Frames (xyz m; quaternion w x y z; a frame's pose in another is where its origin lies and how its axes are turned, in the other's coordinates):
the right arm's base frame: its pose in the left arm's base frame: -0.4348 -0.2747 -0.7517 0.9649 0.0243 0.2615 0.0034
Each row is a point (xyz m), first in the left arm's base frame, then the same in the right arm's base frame.
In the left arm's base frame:
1: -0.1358 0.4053 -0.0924
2: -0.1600 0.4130 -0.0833
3: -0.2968 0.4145 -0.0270
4: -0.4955 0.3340 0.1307
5: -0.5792 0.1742 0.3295
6: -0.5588 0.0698 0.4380
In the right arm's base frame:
1: -0.0614 0.7131 0.6886
2: -0.0867 0.7211 0.6839
3: -0.2332 0.7245 0.6633
4: -0.4858 0.6505 0.7026
5: -0.6614 0.5001 0.8389
6: -0.7006 0.4012 0.9475

